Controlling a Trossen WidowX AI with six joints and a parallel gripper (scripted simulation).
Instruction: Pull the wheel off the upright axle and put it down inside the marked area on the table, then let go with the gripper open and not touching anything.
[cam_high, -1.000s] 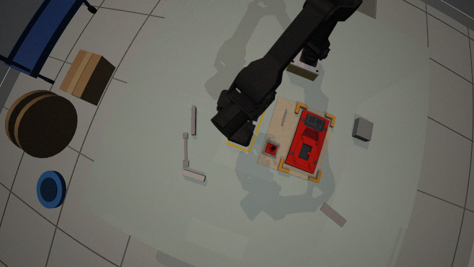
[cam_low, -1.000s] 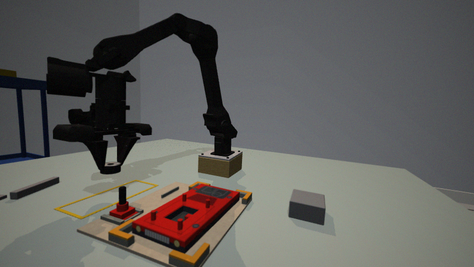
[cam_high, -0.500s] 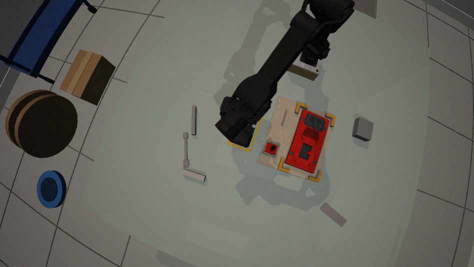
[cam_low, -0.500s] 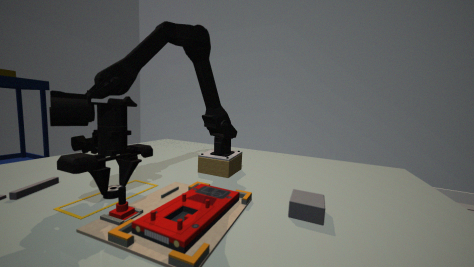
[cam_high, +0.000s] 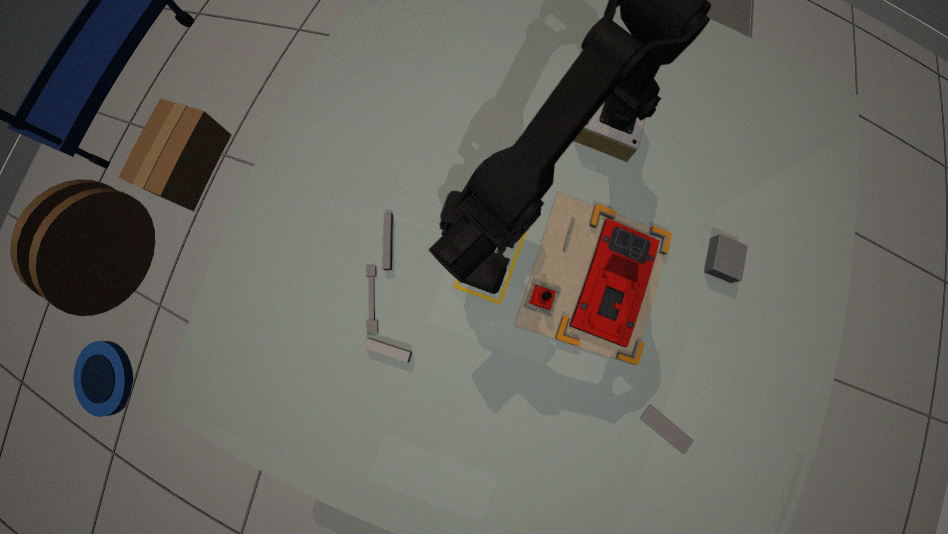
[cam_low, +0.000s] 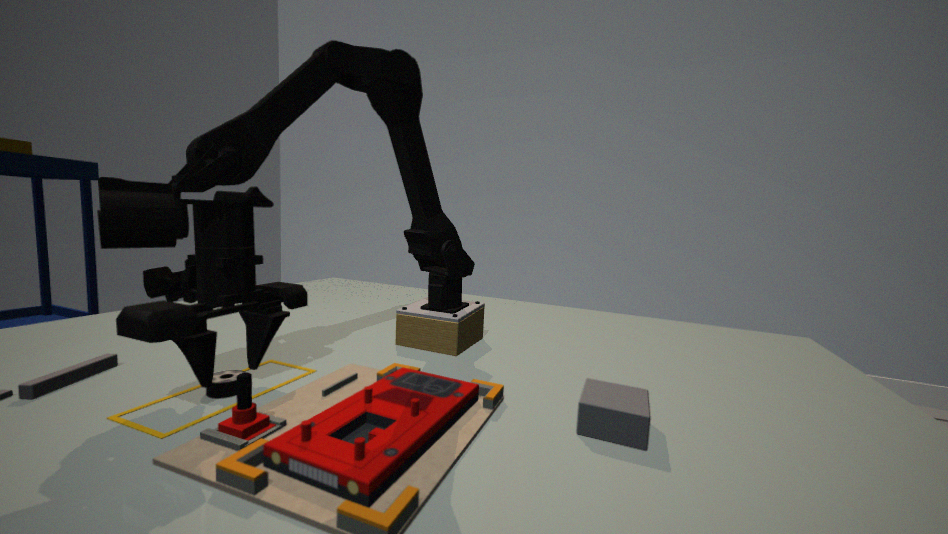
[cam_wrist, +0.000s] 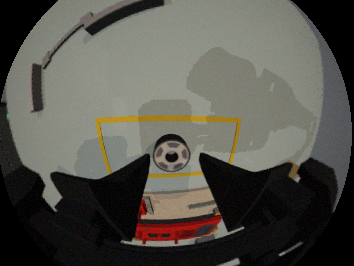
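My gripper tip is now 10 mm above the dark wheel.
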